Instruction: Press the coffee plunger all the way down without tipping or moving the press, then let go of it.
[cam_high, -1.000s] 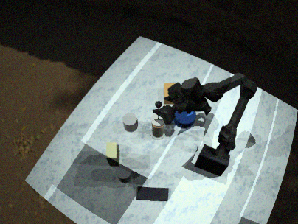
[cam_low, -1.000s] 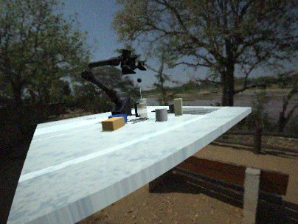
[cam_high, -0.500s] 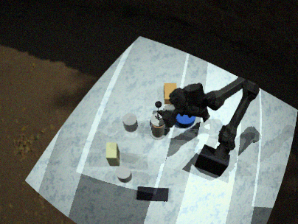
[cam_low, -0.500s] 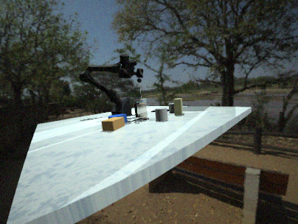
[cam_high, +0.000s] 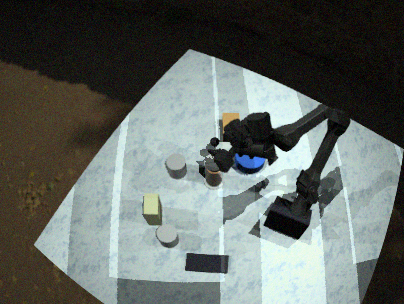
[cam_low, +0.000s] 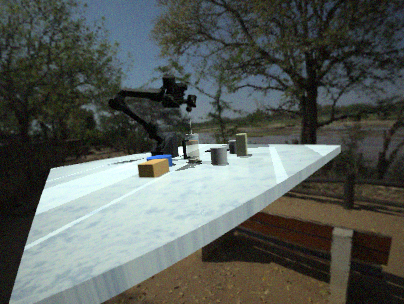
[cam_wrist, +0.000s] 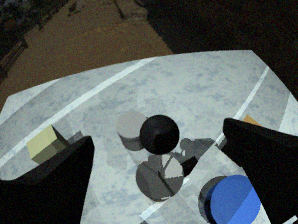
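Right now the coffee press is 140 mm below my gripper tip, 20 mm to the right of it and 10 mm ahead of it. Round my gripper tip: yellow block: 220 mm to the left, 210 mm below, 150 mm ahead; then dark flat slab: 330 mm to the left, 260 mm below, 100 mm behind.
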